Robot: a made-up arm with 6 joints.
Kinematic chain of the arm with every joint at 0, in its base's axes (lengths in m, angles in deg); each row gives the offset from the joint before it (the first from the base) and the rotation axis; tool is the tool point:
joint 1: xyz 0 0 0.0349 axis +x
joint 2: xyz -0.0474 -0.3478 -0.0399 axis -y
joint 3: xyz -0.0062 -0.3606 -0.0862 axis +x
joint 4: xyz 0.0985 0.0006 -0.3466 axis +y
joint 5: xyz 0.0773 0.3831 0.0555 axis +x
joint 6: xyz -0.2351 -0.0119 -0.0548 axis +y
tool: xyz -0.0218 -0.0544 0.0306
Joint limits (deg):
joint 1: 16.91..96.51
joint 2: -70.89..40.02
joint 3: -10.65..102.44
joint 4: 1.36..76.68
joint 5: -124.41..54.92
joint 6: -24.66..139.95
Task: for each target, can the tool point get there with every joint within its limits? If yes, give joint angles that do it. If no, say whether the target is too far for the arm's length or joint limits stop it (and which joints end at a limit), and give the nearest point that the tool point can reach.
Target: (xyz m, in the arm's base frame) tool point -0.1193 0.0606 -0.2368
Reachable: yes | joints 73.13 -19.26 40.38 9.66 25.16 82.89
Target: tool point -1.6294 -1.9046 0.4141
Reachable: no: too far | nearest point -0.2963 -0.6585 0.0411 | short by 1.863 m
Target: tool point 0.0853 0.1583 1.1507
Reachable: no: joint limits stop it (at a limit: joint 1, joint 4, joint 5, joint 6) | nearest point -0.0104 -0.3749 0.1888 | short by 1.104 m
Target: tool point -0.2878 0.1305 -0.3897
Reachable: yes | joints 75.72 -44.41 3.43 18.65 -19.44 35.10
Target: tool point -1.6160 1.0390 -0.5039
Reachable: no: too far | nearest point -0.5047 0.3550 -0.3294 | short by 1.317 m
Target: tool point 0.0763 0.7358 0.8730
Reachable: no: joint limits stop it (at a limit: joint 1, joint 4, joint 5, joint 6) | nearest point 0.0035 0.3852 -0.1360 | short by 1.071 m
